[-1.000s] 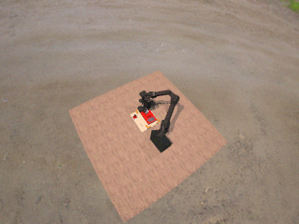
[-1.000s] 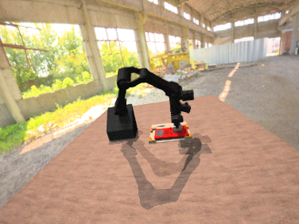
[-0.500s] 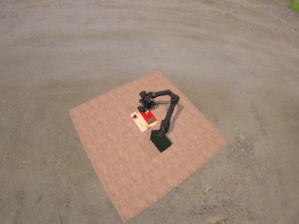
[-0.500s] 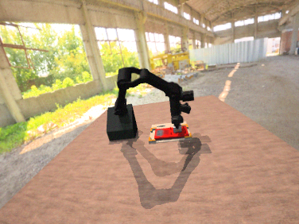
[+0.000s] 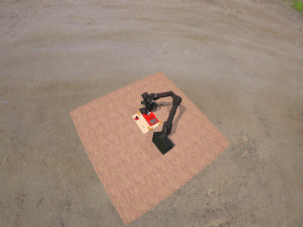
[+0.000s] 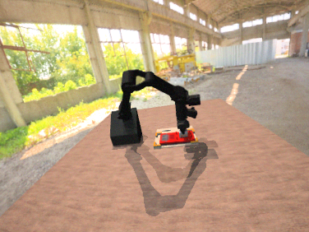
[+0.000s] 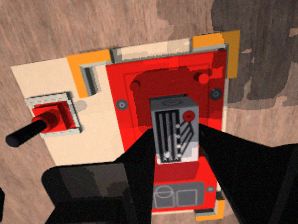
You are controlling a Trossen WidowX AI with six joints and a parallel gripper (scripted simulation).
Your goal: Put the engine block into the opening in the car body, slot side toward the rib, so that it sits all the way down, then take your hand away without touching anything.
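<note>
Now: the cream base plate 40 mm behind my gripper tip, 40 mm to the left of it and 40 mm below it. From my gripper tip the other things lie so: engine block 10 mm below.
</note>
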